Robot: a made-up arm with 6 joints.
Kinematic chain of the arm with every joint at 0, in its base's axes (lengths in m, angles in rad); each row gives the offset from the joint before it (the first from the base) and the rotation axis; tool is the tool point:
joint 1: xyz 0 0 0.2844 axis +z
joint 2: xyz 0 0 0 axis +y
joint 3: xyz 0 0 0.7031 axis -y
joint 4: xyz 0 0 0 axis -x
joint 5: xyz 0.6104 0 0 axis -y
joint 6: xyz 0 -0.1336 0 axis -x
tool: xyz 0 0 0
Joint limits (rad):
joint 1: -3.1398..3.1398
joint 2: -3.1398..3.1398
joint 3: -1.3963..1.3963
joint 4: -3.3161..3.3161
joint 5: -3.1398..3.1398
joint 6: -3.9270..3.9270
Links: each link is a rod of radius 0.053 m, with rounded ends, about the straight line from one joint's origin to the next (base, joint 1, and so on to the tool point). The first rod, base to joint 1, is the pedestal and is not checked.
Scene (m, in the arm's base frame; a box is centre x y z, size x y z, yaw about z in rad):
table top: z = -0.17
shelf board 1: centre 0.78 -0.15 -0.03 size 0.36 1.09 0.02 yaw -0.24
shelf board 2: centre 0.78 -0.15 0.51 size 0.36 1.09 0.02 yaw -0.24
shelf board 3: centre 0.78 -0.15 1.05 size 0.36 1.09 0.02 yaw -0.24
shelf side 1: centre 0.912 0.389 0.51 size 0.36 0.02 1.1 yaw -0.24
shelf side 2: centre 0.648 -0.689 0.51 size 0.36 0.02 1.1 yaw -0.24
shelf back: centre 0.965 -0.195 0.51 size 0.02 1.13 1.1 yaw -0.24
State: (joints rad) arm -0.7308 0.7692 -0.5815 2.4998 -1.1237 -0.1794
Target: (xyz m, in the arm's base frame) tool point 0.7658 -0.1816 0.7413
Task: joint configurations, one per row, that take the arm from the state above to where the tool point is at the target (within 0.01 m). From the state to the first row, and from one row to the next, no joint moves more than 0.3 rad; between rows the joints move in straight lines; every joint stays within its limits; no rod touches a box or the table.
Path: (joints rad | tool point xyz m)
1: -0.8595 0.7298 -0.7818 2.5092 -1.1237 -0.1794 | 0.4627 -0.3718 0.2038
2: -0.9883 0.6904 -0.9821 2.5185 -1.1237 -0.1794 | 0.3455 -0.3273 0.2113
3: -0.8655 0.4538 -0.9245 2.5225 -1.1237 -0.1794 | 0.4077 -0.3110 0.3320
4: -0.7427 0.2172 -0.8669 2.5265 -1.1237 -0.1794 | 0.4459 -0.2612 0.4675
5: -0.6199 -0.0195 -0.8093 2.5305 -1.1237 -0.1794 | 0.4465 -0.1842 0.6078
6: -0.4972 -0.2561 -0.7517 2.5345 -1.1237 -0.1794 | 0.3996 -0.0920 0.7413
7: -0.4320 0.0186 -0.4757 2.5056 -1.1237 -0.1794 | 0.5790 -0.1486 0.7677
8: -0.3668 0.2932 -0.1996 2.4767 -1.1237 -0.1794 | 0.7658 -0.1816 0.7413

